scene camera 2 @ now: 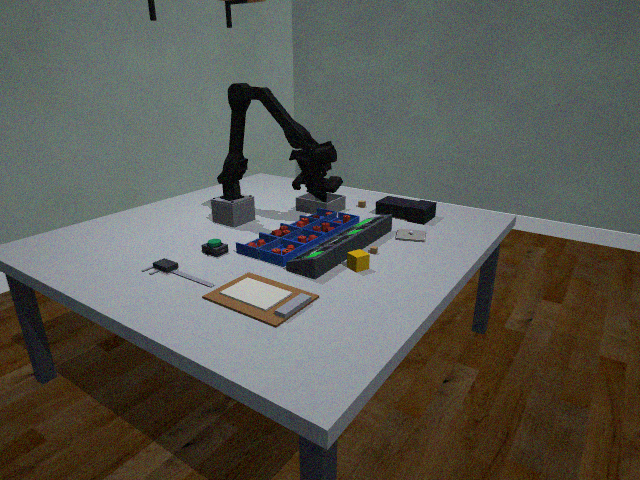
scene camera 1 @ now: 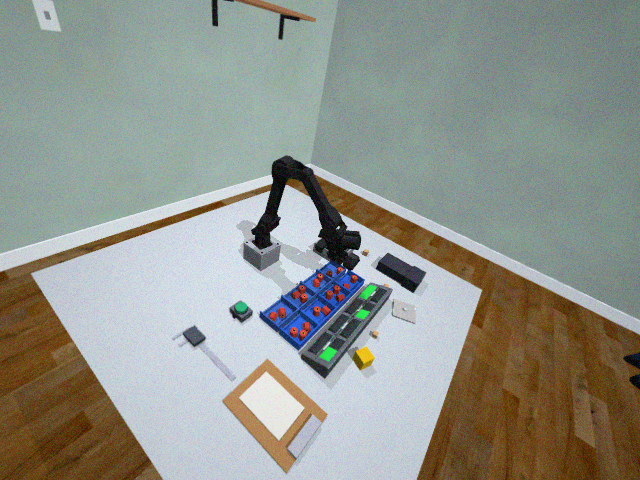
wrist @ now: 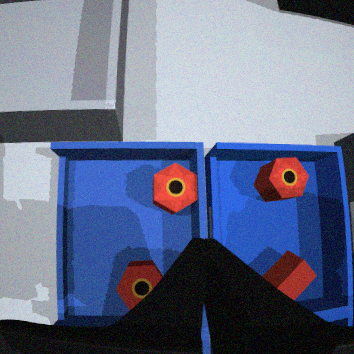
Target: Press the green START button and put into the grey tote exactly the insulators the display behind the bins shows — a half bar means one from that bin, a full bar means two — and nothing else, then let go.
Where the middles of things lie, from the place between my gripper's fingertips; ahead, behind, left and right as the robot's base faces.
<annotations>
Now: hand 130 mm past the grey tote (wrist: 69, 69), 110 mm to the right of it and 60 mm above it. The rest, counted from my hand: black box (scene camera 2: 420, 212) (270 mm to the left, 160 mm ahead, 60 mm below).
</annotations>
